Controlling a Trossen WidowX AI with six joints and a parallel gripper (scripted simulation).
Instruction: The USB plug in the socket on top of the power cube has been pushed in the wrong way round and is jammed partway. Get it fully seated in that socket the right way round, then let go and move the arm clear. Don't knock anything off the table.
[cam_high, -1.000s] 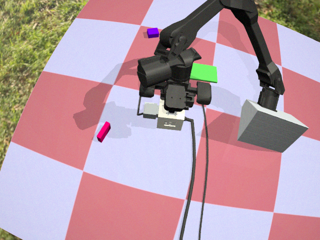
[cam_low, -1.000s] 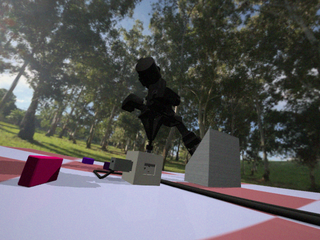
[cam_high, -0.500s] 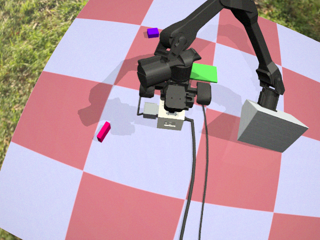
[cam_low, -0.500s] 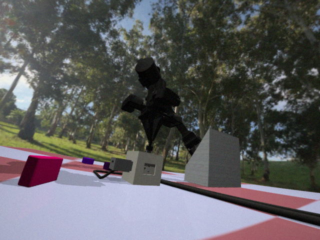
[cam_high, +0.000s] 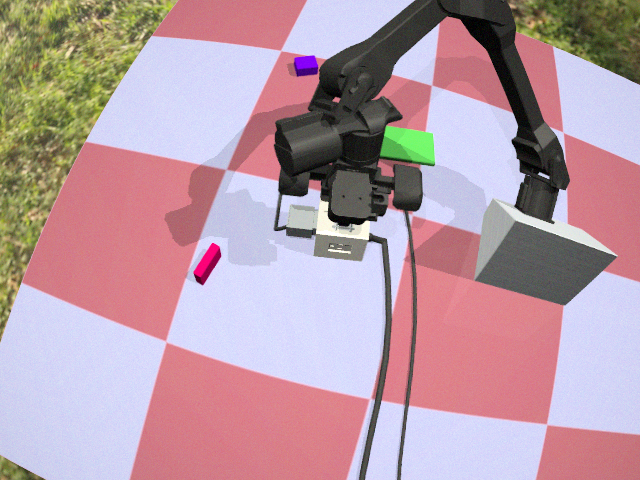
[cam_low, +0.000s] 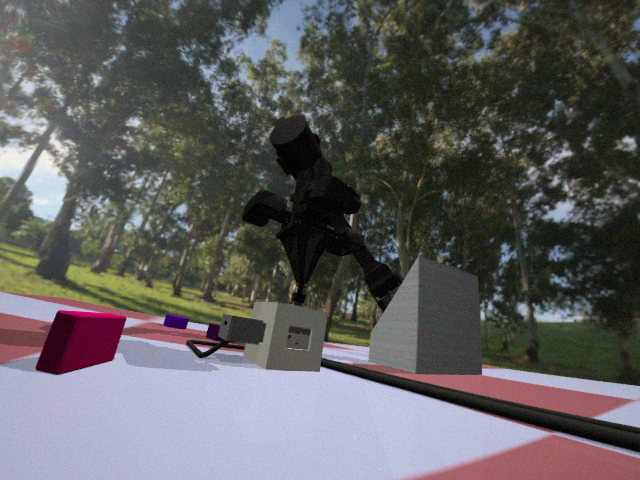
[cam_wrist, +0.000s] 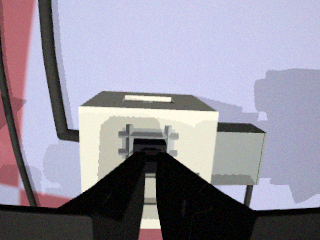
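The black USB plug is 20 mm below my gripper tip. Also, from my gripper tip: green pad 230 mm to the right, 100 mm below, 70 mm behind; then socket 40 mm below; then magenta block 190 mm ahead, 90 mm below, 80 mm to the left.
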